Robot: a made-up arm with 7 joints. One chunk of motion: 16 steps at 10 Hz.
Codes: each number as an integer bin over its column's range. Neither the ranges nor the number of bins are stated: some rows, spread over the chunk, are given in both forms.
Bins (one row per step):
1: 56 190 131 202 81 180 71
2: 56 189 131 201 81 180 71
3: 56 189 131 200 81 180 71
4: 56 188 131 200 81 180 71
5: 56 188 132 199 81 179 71
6: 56 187 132 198 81 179 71
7: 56 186 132 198 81 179 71
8: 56 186 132 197 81 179 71
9: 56 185 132 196 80 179 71
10: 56 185 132 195 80 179 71
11: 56 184 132 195 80 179 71
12: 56 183 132 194 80 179 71
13: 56 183 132 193 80 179 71
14: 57 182 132 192 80 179 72
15: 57 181 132 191 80 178 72
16: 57 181 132 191 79 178 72
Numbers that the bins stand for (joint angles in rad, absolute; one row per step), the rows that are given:
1: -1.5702 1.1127 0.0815 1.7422 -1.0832 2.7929 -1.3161
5: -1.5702 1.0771 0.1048 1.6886 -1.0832 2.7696 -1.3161
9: -1.5702 1.0237 0.1048 1.6349 -1.1065 2.7696 -1.3161
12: -1.5702 0.9881 0.1048 1.5992 -1.1065 2.7696 -1.3161
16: -1.5482 0.9525 0.1048 1.5455 -1.1298 2.7464 -1.2928
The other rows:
2: -1.5702 1.0949 0.0815 1.7244 -1.0832 2.7929 -1.3161
3: -1.5702 1.0949 0.0815 1.7065 -1.0832 2.7929 -1.3161
4: -1.5702 1.0771 0.0815 1.7065 -1.0832 2.7929 -1.3161
6: -1.5702 1.0593 0.1048 1.6707 -1.0832 2.7696 -1.3161
7: -1.5702 1.0415 0.1048 1.6707 -1.0832 2.7696 -1.3161
8: -1.5702 1.0415 0.1048 1.6528 -1.0832 2.7696 -1.3161
10: -1.5702 1.0237 0.1048 1.6171 -1.1065 2.7696 -1.3161
11: -1.5702 1.0059 0.1048 1.6171 -1.1065 2.7696 -1.3161
13: -1.5702 0.9881 0.1048 1.5813 -1.1065 2.7696 -1.3161
14: -1.5482 0.9703 0.1048 1.5634 -1.1065 2.7696 -1.2928
15: -1.5482 0.9525 0.1048 1.5455 -1.1065 2.7464 -1.2928

